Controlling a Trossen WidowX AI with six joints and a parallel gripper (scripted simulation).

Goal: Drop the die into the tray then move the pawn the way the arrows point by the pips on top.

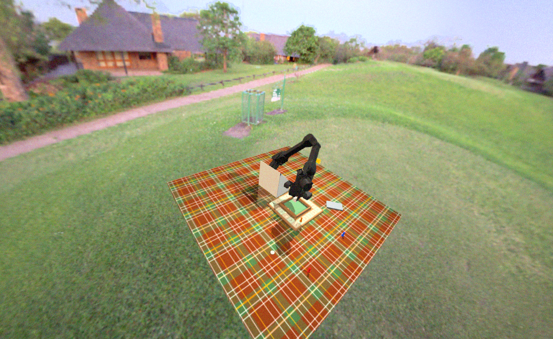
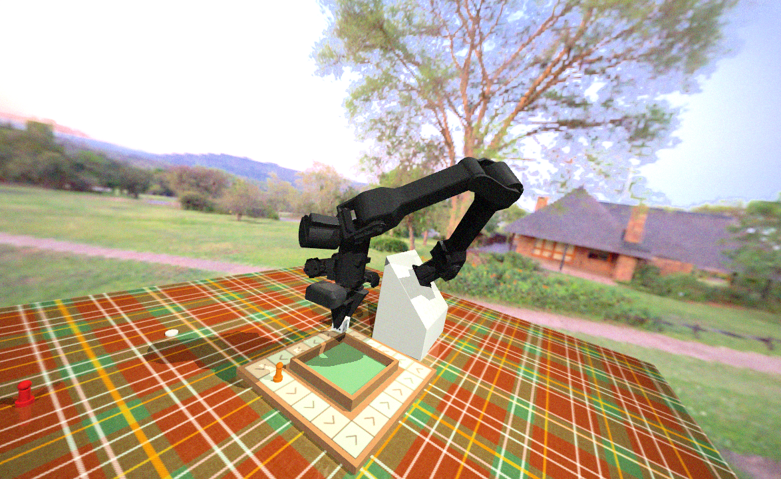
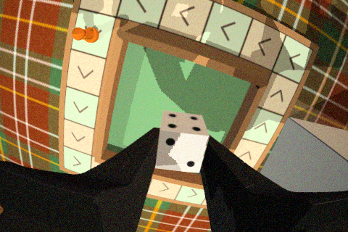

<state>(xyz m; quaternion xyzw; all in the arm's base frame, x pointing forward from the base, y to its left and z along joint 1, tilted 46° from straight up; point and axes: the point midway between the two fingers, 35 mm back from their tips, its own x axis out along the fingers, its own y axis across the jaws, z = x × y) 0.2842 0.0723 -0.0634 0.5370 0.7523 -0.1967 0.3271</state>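
Right now my gripper tip is 110 mm short of the orange pawn, 20 mm to the left of it and 70 mm above it. The rest, counted from my gripper tip: grey flat piece 120 mm ahead, 300 mm to the left, 90 mm below; green dice tray 10 mm behind, 30 mm to the left, 90 mm below; white die right at my gripper tip.
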